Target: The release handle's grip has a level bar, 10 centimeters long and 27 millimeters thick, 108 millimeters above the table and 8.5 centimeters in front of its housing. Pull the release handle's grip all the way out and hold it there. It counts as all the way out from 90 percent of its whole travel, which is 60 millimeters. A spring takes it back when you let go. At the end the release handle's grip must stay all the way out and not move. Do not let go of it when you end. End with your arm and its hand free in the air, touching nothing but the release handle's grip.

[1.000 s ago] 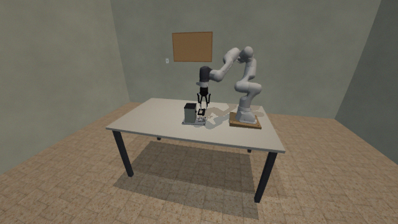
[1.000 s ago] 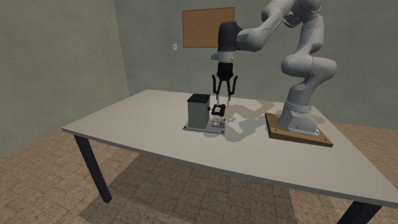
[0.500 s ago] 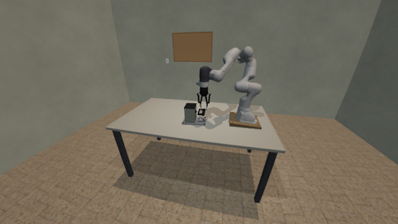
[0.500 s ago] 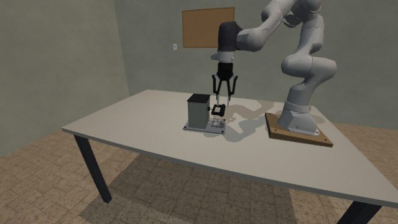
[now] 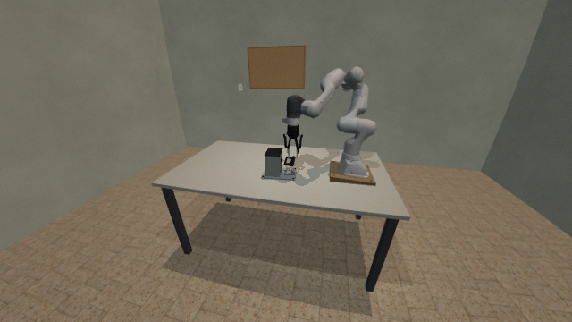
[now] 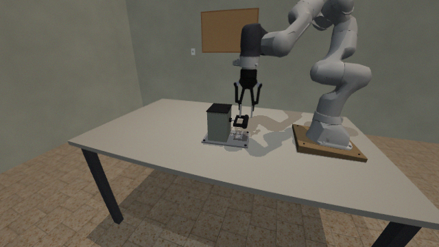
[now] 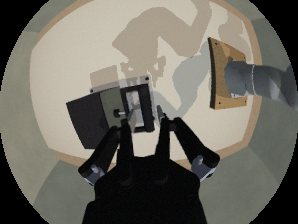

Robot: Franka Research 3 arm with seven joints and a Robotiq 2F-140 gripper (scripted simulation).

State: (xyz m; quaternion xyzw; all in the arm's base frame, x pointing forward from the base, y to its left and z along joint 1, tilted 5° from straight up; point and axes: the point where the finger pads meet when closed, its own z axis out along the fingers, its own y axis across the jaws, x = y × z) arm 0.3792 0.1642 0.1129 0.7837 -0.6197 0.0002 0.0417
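The base plate lies 90 mm ahead of my hand, 20 mm to the left of it and 160 mm below it.
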